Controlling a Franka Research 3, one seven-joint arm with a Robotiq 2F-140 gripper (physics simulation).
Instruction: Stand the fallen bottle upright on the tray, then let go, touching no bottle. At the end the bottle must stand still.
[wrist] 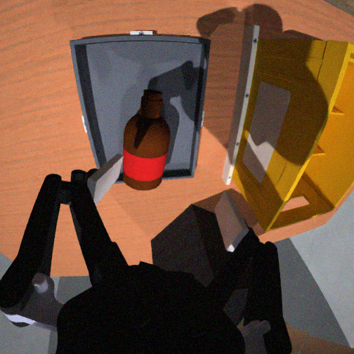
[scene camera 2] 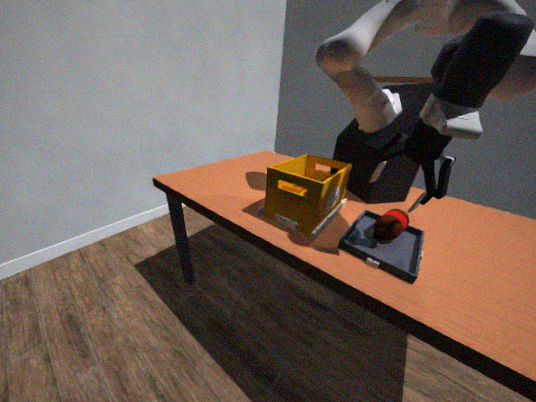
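Observation:
The brown bottle [scene camera 2: 391, 225] [wrist: 146, 137] with a red label lies on its side in the dark grey tray [scene camera 2: 395, 256] [wrist: 112, 65]. In the wrist view its neck points up the picture, towards the tray's middle, and its base overlaps the tray's lower rim. My gripper [scene camera 2: 398, 186] [wrist: 171, 184] is wide open and empty. It is above the table, beside the base end of the bottle. In the wrist view the left fingertip appears close to the label's left edge; whether it touches cannot be told. The right fingertip is well off to the right of the bottle.
A yellow crate [scene camera 2: 295, 200] [wrist: 272, 112] with inner dividers stands beside the tray, with a pale strip [scene camera 2: 327, 220] [wrist: 243, 107] along its side. A large black block [scene camera 2: 407, 180] [wrist: 175, 240] stands behind, near the table's back edge, partly below the right finger in the wrist view.

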